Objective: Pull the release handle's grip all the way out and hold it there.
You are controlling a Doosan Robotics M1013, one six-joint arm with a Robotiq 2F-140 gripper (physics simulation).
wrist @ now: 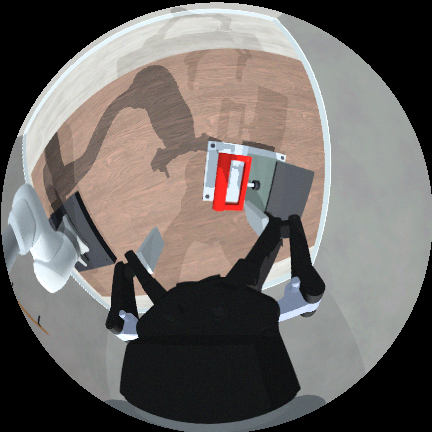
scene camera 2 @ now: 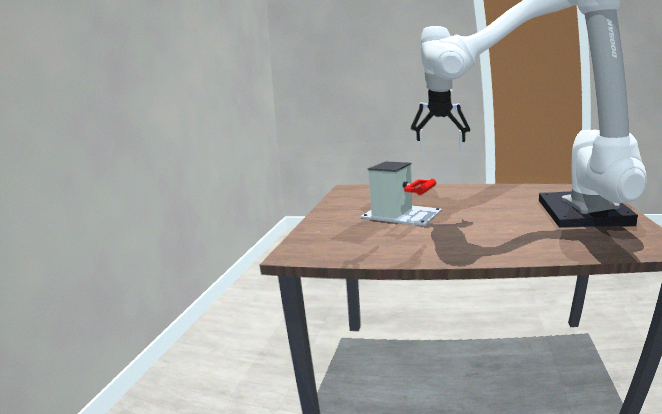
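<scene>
There is a light metal base plate point(wrist: 213, 147) that I can see. My gripper point(scene camera 2: 441, 150) is visible to me as well, and I find that same gripper again in the wrist view point(wrist: 201, 223).
</scene>
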